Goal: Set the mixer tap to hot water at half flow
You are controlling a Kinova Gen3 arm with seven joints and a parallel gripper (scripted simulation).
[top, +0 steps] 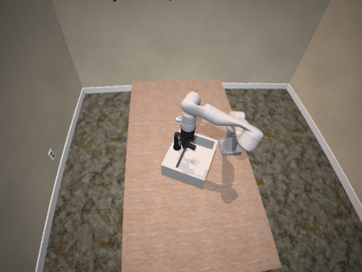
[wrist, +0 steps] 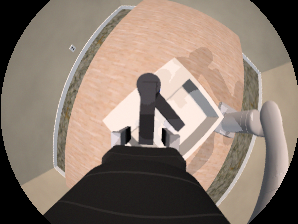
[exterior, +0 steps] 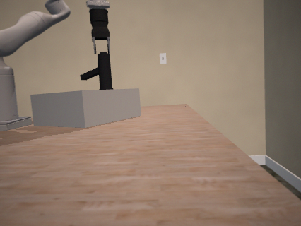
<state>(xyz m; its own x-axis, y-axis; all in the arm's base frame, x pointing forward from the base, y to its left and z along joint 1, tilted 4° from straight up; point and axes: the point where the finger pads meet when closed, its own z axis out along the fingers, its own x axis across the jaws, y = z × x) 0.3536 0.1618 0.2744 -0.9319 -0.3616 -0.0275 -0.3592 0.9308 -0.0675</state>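
Right now the lever is 3 cm to the right of my hand, 3 cm below it and 1 cm ahead of it. The rest, counted from my hand: white sink block 26 cm below, 8 cm behind, 3 cm to the right; black mixer tap 8 cm below, 6 cm to the right, 1 cm ahead.
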